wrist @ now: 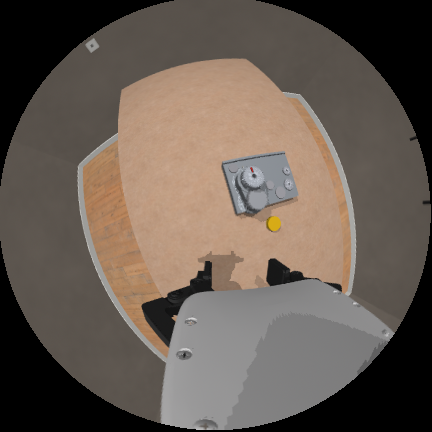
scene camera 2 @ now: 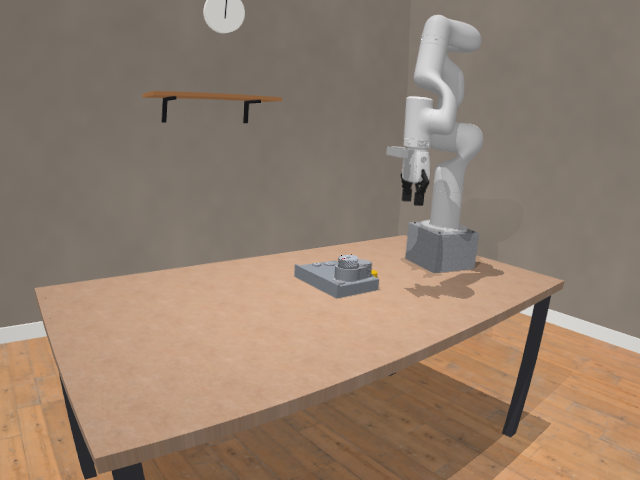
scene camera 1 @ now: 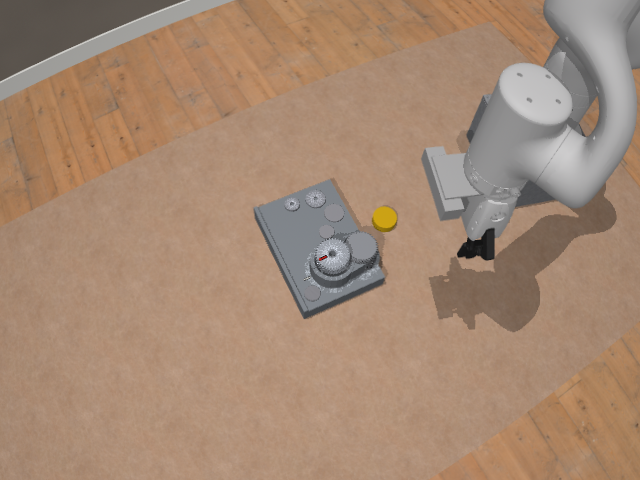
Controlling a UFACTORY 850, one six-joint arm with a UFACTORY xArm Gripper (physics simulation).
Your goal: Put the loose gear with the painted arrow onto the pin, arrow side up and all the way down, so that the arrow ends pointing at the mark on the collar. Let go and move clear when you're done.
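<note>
The loose gear point(scene camera 1: 340, 262) point(scene camera 2: 348, 262) point(wrist: 249, 181) lies flat, face up, over the round collar point(scene camera 1: 329, 280) point(scene camera 2: 346, 273) on the grey base plate point(scene camera 1: 284, 242) point(scene camera 2: 315, 274) point(wrist: 272, 164). Its toothed side shows above the collar in scene camera 2. The red arrow point(scene camera 1: 322, 257) point(wrist: 252, 170) is on top and points roughly to the side where a short pale mark point(scene camera 1: 307, 278) shows. The pin is hidden; whether the gear is fully down I cannot tell. My gripper point(scene camera 1: 475, 255) point(scene camera 2: 412, 201) point(wrist: 240, 271) is open and empty, high above the table and well to the robot's side of the gear.
A grey round block point(scene camera 1: 361, 246) point(wrist: 257, 199) stands against the collar. Two small gears point(scene camera 1: 292, 204) point(scene camera 1: 315, 198) and several flat discs sit on the plate. A yellow disc point(scene camera 1: 384, 219) point(scene camera 2: 374, 273) point(wrist: 274, 223) lies on the table beside the plate, on the robot's side.
</note>
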